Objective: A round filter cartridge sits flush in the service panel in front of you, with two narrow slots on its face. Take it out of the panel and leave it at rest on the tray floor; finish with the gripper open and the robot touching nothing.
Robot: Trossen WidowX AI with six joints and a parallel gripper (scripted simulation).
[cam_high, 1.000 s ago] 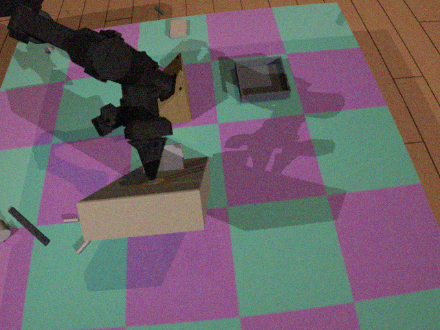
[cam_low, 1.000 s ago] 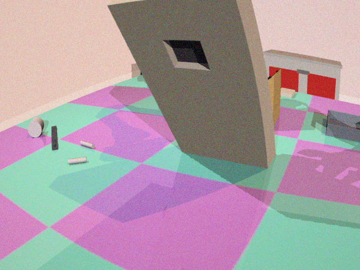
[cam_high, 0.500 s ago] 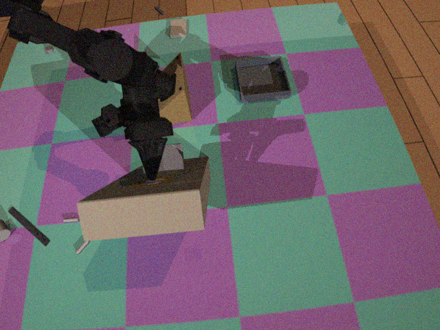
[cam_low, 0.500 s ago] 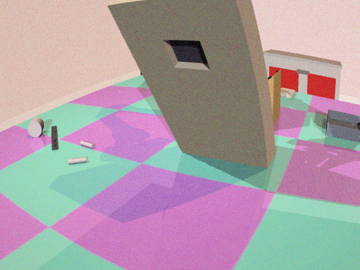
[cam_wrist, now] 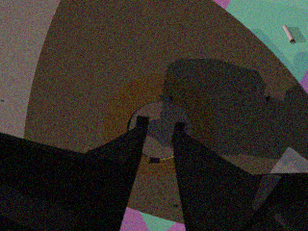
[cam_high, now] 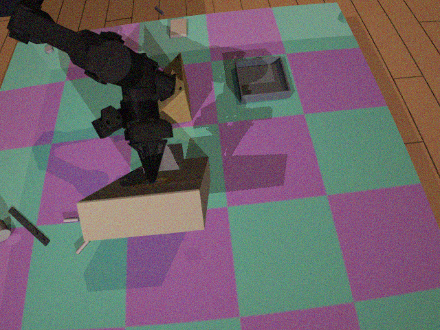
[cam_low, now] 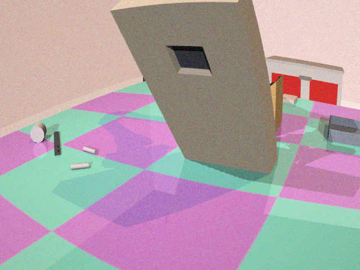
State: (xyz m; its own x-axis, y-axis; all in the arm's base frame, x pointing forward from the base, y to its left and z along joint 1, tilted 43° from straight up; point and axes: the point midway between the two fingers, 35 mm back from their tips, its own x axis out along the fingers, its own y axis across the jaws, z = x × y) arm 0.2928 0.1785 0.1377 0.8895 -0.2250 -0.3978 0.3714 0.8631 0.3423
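The round filter cartridge lies 10 mm ahead of my gripper tip and 10 mm below it. Also, from my gripper tip: beige block (720 mm behind, 70 mm to the right, 240 mm below); tan service panel box (30 mm behind, 90 mm below); dark grey tray (450 mm behind, 230 mm to the left, 240 mm below).
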